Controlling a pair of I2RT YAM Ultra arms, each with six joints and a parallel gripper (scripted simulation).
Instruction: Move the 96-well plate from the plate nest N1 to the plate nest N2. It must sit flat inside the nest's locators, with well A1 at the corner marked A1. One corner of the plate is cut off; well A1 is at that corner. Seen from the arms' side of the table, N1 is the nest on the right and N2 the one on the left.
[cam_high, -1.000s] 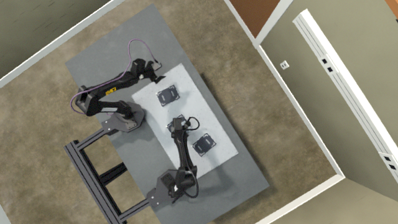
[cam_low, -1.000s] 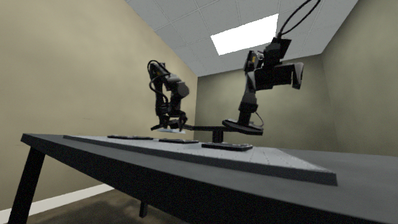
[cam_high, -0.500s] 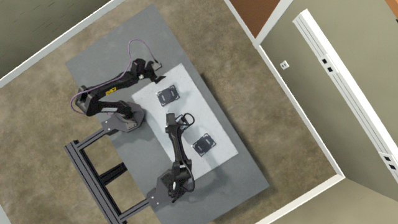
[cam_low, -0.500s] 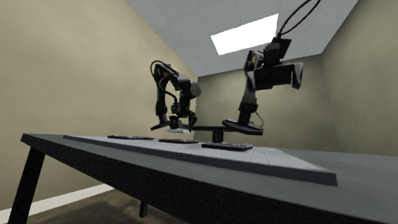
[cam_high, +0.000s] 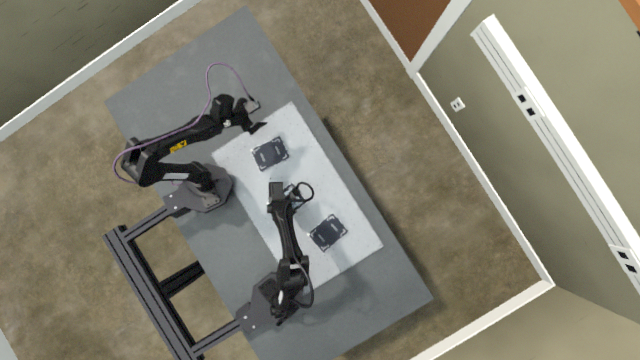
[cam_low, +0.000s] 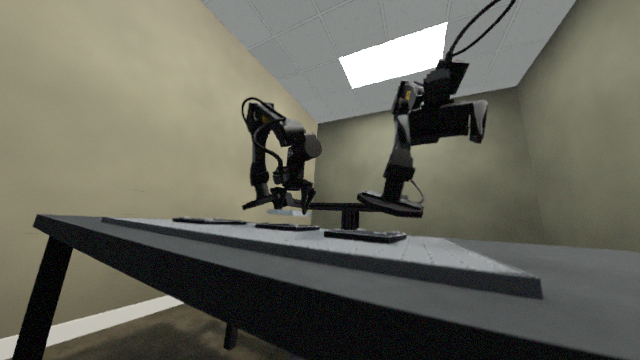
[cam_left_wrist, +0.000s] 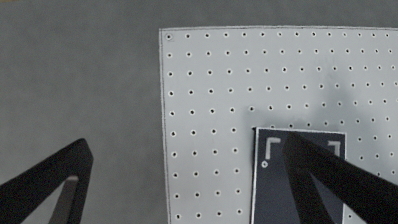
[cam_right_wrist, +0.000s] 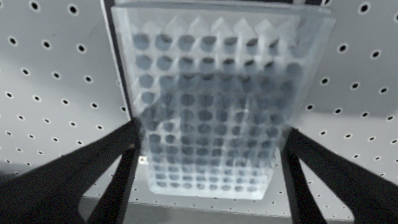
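My left gripper is now 37 cm to the left of the clear 96-well plate, 14 cm past it and 12 cm above it.
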